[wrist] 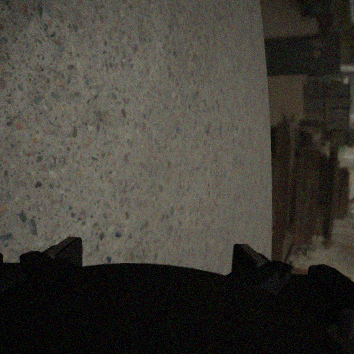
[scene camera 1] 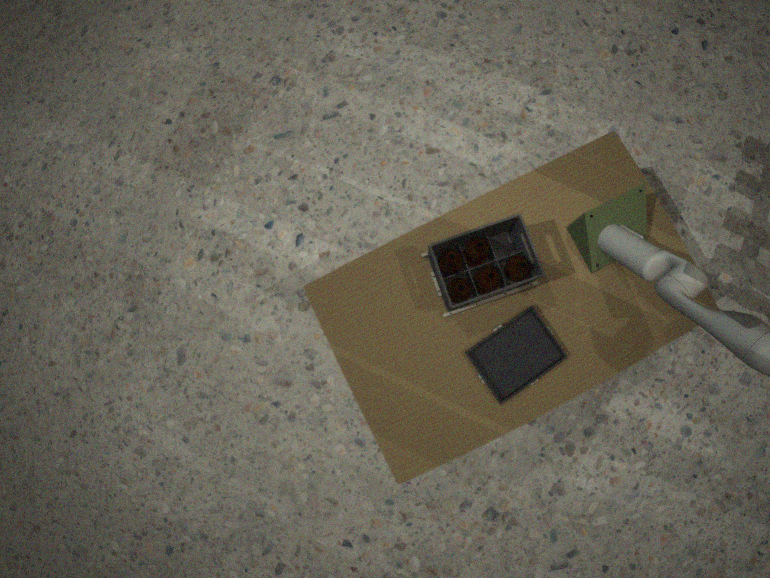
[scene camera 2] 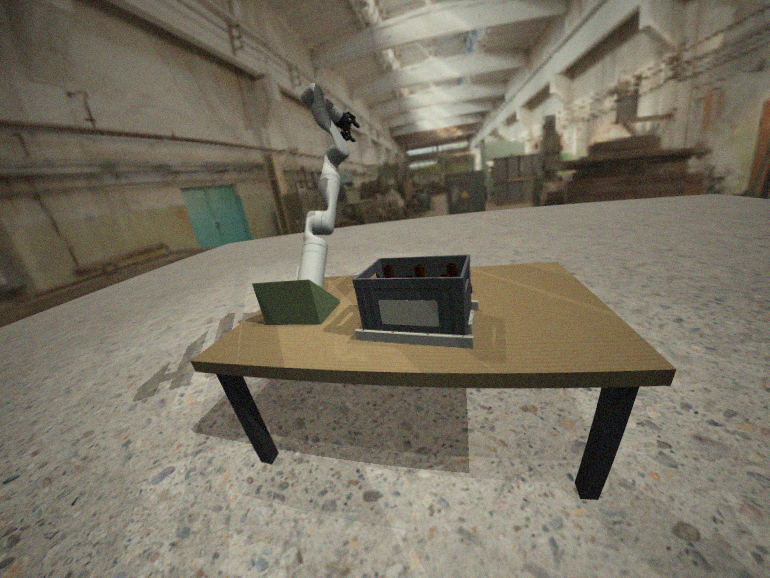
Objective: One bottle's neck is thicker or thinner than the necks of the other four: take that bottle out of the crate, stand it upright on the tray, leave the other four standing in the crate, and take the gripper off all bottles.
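Frame: origin at the arm's base, x right, y ahead, z up, level; metres.
Seen in the pictures: gripper, between the fingertips: point(wrist: 156, 258) point(scene camera 2: 357, 134); arm's base, origin of its link: point(scene camera 1: 609, 238) point(scene camera 2: 309, 292).
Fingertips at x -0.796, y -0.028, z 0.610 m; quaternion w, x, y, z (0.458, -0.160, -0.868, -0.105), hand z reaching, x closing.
Pixels of each thing's top centre, then the offset from my fingertips to it. "spot": a spot on its surface instead. Level surfaces: height alone.
- dark grey crate, centre of its top: point(scene camera 2: 413, 266) point(scene camera 1: 486, 259) dx +0.873, dy +0.430, dz -0.509 m
- dark tray, a spot on its surface: point(scene camera 1: 517, 354) spot: dx +0.584, dy +0.426, dz -0.678 m
- wooden table, height of its surface: dz -0.684 m
A dark grey crate point(scene camera 1: 437, 279) point(scene camera 2: 454, 307) stands on the table. In the scene camera 1 view, five brown bottles point(scene camera 1: 449, 261) point(scene camera 1: 477, 250) point(scene camera 1: 460, 288) point(scene camera 1: 488, 279) point(scene camera 1: 517, 268) stand in its six compartments; the back right one is empty. The crate walls hide most of the bottles in the scene camera 2 view. I cannot tell which neck differs. The dark tray point(scene camera 1: 517, 354) is empty and lies in front of the crate in the scene camera 1 view. My gripper point(scene camera 2: 355, 130) point(wrist: 156, 258) is open and empty, high above the table and away from the bottles.
A green wedge-shaped block point(scene camera 1: 615, 217) point(scene camera 2: 289, 302) stands on the wooden table point(scene camera 1: 385, 360) point(scene camera 2: 541, 342) beside the crate, close to the arm's base point(scene camera 1: 615, 241) point(scene camera 2: 312, 264). Pale grey strips point(scene camera 2: 413, 337) run along the crate's foot. The crate's high walls surround the bottles.
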